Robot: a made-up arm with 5 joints. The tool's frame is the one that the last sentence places.
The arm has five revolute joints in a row. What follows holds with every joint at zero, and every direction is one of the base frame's.
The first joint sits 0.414 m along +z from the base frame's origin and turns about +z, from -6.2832 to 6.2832 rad.
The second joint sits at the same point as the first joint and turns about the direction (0, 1, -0.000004), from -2.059 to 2.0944 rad.
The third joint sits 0.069 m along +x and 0.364 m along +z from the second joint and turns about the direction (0, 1, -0.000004), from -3.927 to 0.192 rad.
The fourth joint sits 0.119 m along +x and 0.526 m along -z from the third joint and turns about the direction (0, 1, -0.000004), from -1.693 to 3.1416 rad.
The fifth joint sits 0.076 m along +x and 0.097 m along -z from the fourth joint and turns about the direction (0, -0.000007, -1), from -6.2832 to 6.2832 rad.
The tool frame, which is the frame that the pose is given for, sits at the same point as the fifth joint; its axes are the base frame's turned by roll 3.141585, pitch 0 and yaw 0 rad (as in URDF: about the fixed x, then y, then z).
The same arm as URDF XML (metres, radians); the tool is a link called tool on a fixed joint. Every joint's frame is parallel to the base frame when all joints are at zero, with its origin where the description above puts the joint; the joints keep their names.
<robot name="arm">
  <link name="base_link"/>
  <link name="link1"/>
  <link name="link2"/>
  <link name="link3"/>
  <link name="link4"/>
  <link name="link5"/>
  <link name="tool"/>
  <joint name="joint 1" type="revolute">
    <parent link="base_link"/>
    <child link="link1"/>
    <origin xyz="0.0000 0.0000 0.4140"/>
    <axis xyz="0 0 1"/>
    <limit lower="-6.2832" upper="6.2832"/>
  </joint>
  <joint name="joint 2" type="revolute">
    <parent link="link1"/>
    <child link="link2"/>
    <origin xyz="0.0000 0.0000 0.0000"/>
    <axis xyz="0 1 0"/>
    <limit lower="-2.0590" upper="2.0944"/>
  </joint>
  <joint name="joint 3" type="revolute">
    <parent link="link2"/>
    <child link="link3"/>
    <origin xyz="0.0690 0.0000 0.3640"/>
    <axis xyz="0 1 0"/>
    <limit lower="-3.9270" upper="0.1920"/>
  </joint>
  <joint name="joint 4" type="revolute">
    <parent link="link3"/>
    <child link="link4"/>
    <origin xyz="0.1190 0.0000 -0.5260"/>
    <axis xyz="0 1 0"/>
    <limit lower="-1.6930" upper="3.1416"/>
  </joint>
  <joint name="joint 5" type="revolute">
    <parent link="link4"/>
    <child link="link5"/>
    <origin xyz="0.0760 0.0000 -0.0970"/>
    <axis xyz="0 0 -1"/>
    <limit lower="-6.2832" upper="6.2832"/>
  </joint>
  <joint name="tool_joint" type="fixed">
    <parent link="link5"/>
    <child link="tool"/>
    <origin xyz="0.0000 0.0000 0.0000" rpy="3.1416 0.0000 0.0000"/>
  </joint>
</robot>

